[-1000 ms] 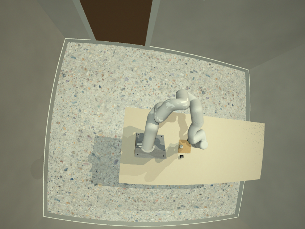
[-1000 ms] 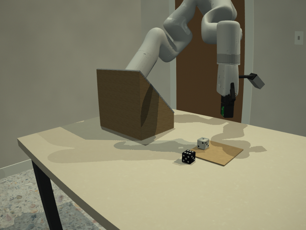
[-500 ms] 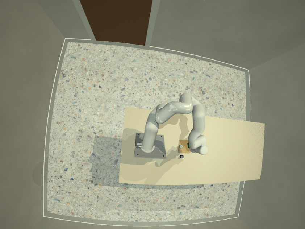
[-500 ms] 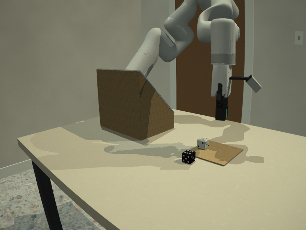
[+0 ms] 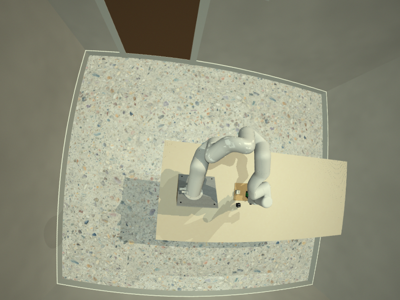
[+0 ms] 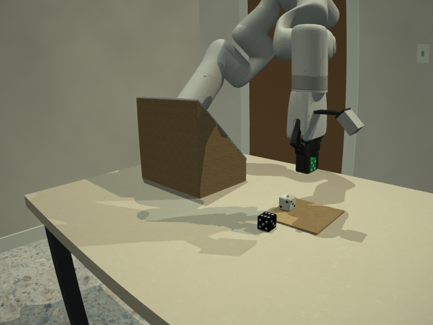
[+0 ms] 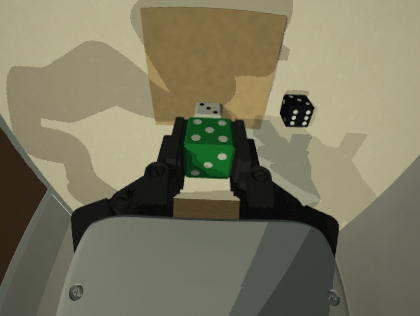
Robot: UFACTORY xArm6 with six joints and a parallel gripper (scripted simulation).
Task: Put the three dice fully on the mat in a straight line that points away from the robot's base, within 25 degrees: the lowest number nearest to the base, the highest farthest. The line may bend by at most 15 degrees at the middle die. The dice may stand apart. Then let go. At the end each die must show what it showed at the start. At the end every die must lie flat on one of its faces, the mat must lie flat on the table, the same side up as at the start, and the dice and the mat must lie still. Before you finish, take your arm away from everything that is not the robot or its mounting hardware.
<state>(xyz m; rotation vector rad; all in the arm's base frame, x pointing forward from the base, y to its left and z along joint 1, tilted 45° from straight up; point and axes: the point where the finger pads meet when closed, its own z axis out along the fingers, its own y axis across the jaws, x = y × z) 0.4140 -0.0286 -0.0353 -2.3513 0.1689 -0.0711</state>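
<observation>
Now: hand 12 cm above the brown mat. Round my hand: black die 4 cm behind, 10 cm to the right, 11 cm below; white die 5 cm behind, 1 cm to the left, 11 cm below; green die 1 cm below.
</observation>
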